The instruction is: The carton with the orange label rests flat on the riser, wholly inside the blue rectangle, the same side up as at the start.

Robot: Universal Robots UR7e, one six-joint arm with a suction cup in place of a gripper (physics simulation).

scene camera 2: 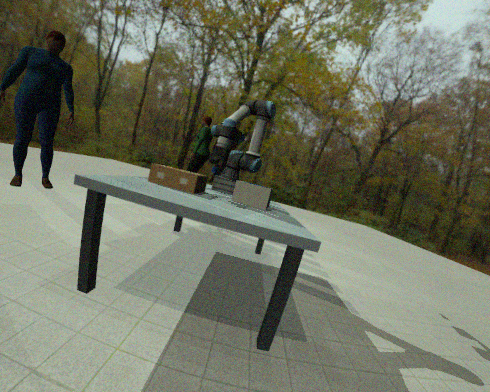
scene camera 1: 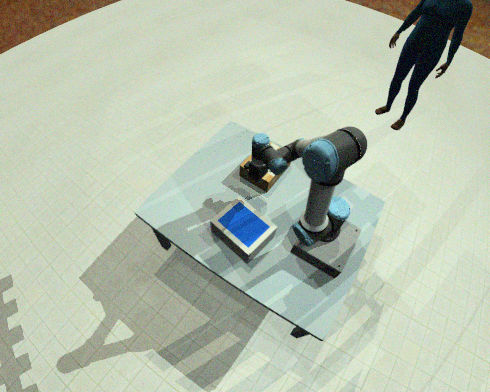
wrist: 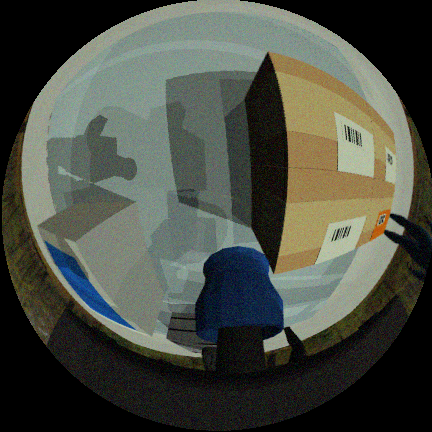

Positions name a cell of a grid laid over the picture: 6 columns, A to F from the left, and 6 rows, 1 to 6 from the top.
Scene:
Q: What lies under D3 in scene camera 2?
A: A grey riser with blue rectangle.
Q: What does the grey riser with blue rectangle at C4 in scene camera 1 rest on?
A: The table.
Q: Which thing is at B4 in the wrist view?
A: A grey riser with blue rectangle.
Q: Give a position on my suction cup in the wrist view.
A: At D5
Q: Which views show the grey riser with blue rectangle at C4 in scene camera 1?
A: Scene camera 2, scene camera 1 and the wrist view: all of them.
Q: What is my suction cup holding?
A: Nothing.

